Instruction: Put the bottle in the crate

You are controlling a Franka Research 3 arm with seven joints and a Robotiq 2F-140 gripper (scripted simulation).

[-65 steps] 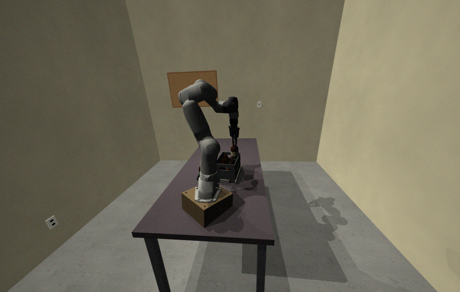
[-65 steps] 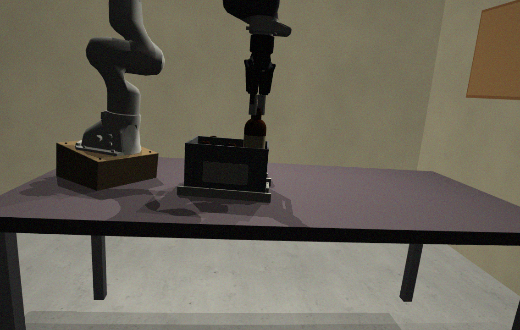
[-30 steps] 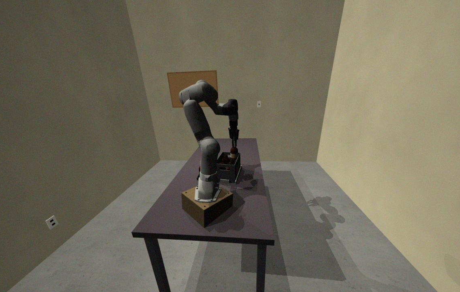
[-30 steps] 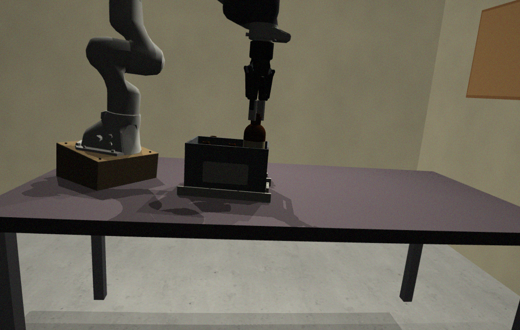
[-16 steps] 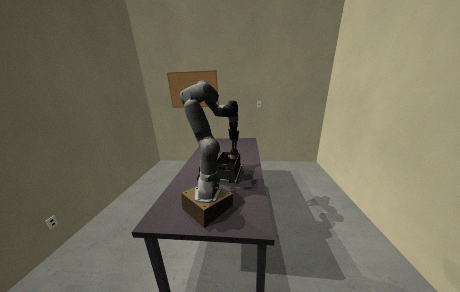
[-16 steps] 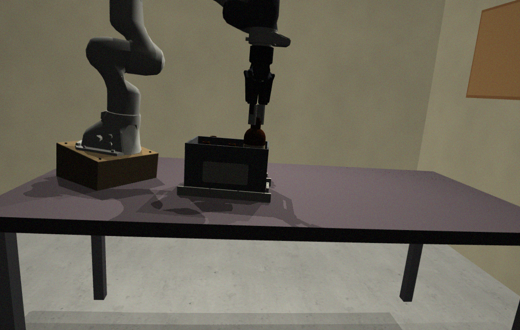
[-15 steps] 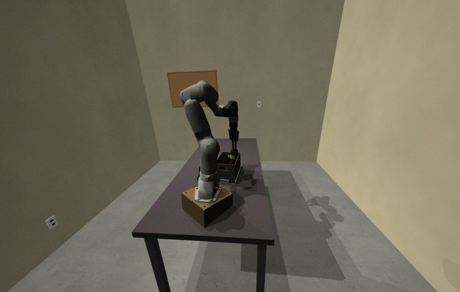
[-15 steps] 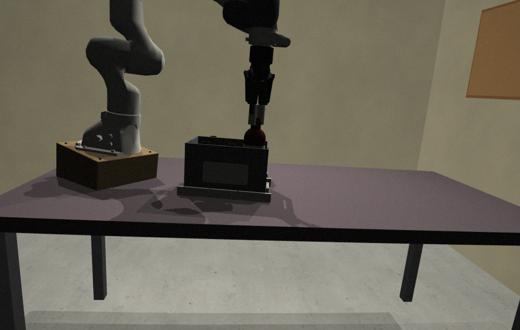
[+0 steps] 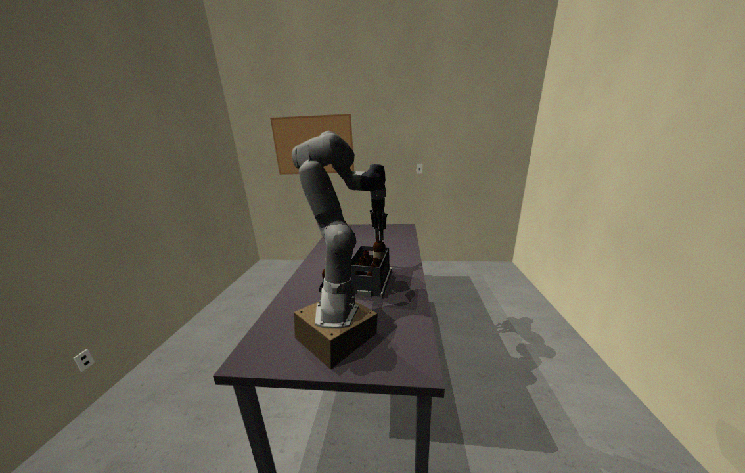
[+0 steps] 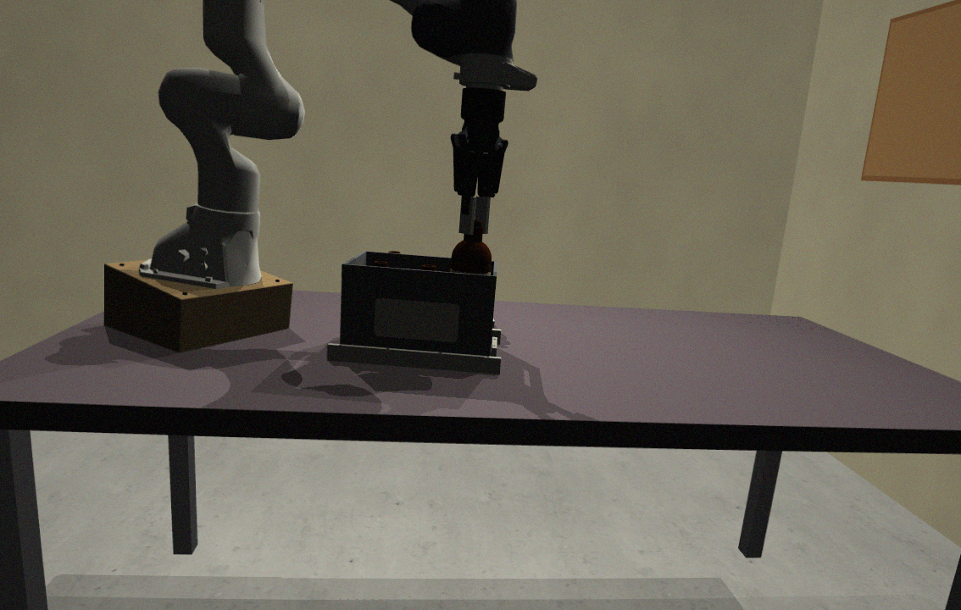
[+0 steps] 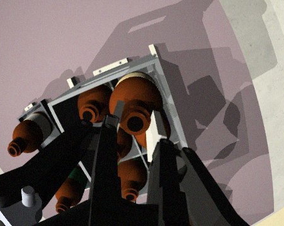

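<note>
The glass bottle lies 19 cm below my hand, 9 cm behind it and 2 cm to the left of it. Also, from my hand: dark crate (19 cm below, 8 cm behind, 6 cm to the left); then grey tray (29 cm to the left, 26 cm below, 4 cm behind).
</note>
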